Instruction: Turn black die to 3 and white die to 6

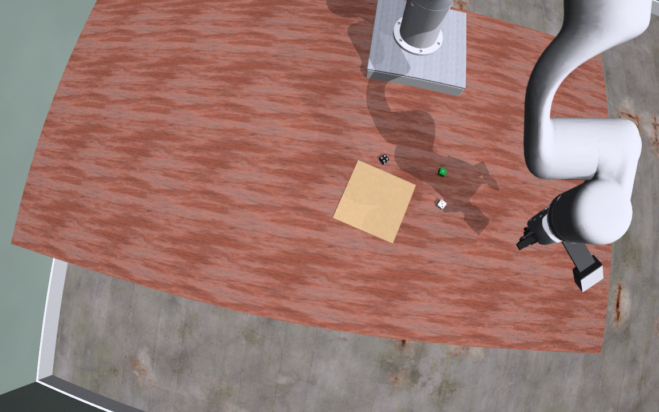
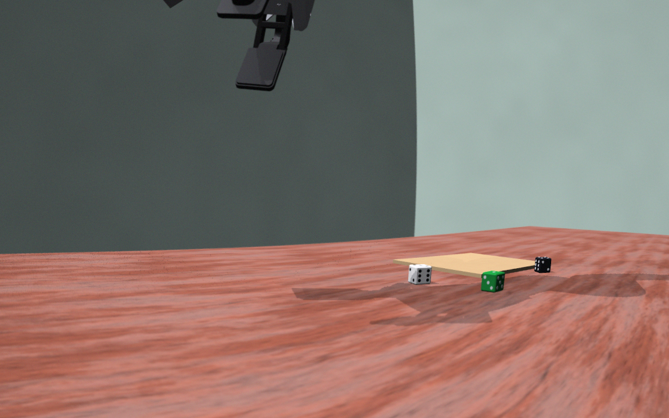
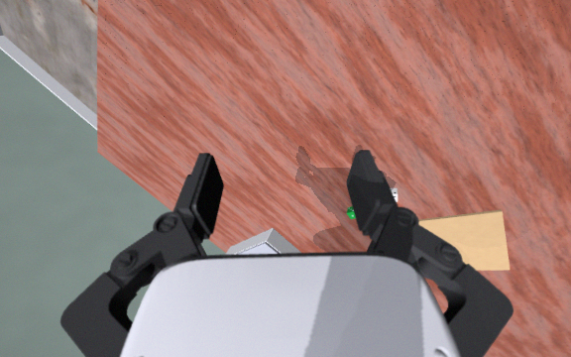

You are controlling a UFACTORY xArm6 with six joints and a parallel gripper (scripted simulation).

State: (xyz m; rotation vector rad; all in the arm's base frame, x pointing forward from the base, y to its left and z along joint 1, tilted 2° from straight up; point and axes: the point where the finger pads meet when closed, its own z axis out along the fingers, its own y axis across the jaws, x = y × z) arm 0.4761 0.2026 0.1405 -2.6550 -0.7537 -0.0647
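Right now the black die is 29 cm to the right of my hand, 17 cm below it and 16 cm behind it. The rest, counted from my hand: green die (17 cm below, 16 cm to the right, 13 cm behind); white die (17 cm to the right, 17 cm below, 6 cm behind); tan mat (31 cm to the right, 18 cm below, 7 cm behind).
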